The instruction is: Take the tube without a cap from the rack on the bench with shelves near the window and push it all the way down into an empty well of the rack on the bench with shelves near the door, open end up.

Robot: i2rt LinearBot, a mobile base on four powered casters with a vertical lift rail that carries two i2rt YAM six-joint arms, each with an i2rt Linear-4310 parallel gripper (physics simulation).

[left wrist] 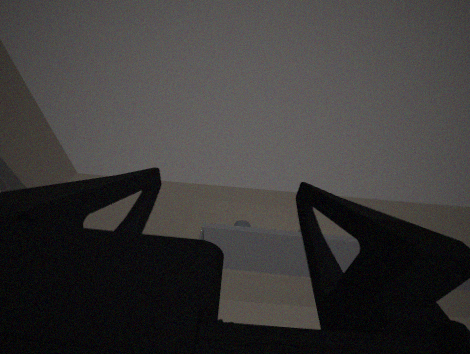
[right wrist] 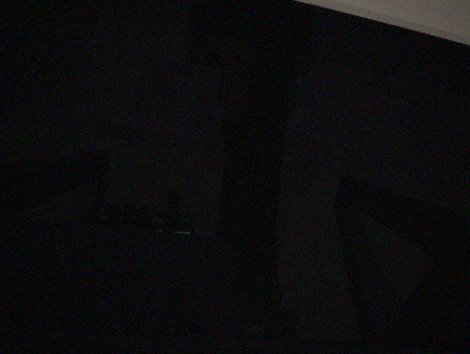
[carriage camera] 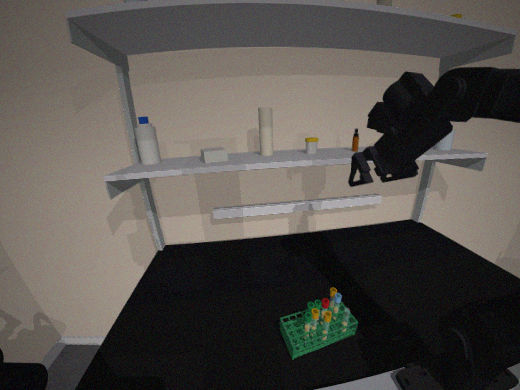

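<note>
A green rack point(carriage camera: 287, 339) stands on the black bench in the carriage view, holding several tubes with orange, red, blue and green tops. A clear tube without a visible cap point(carriage camera: 345, 321) stands upright near its right end. Empty wells show toward its left end. In the very dark right wrist view, a thin green strip of the rack point(right wrist: 183, 233) shows between the fingers. My right gripper point(carriage camera: 368, 181) point(right wrist: 226, 176) is open and empty, high above the bench, in front of the middle shelf. My left gripper point(left wrist: 229, 183) is open and empty, away from the rack.
The middle shelf point(carriage camera: 240, 165) holds a blue-capped bottle point(carriage camera: 148, 144), a pale box point(carriage camera: 214, 155), a tall cylinder point(carriage camera: 266, 131), a yellow-lidded jar point(carriage camera: 311, 146) and an amber bottle point(carriage camera: 355, 142). An upper shelf point(carriage camera: 280, 27) overhangs it. A rail point(carriage camera: 270, 208) runs along the wall.
</note>
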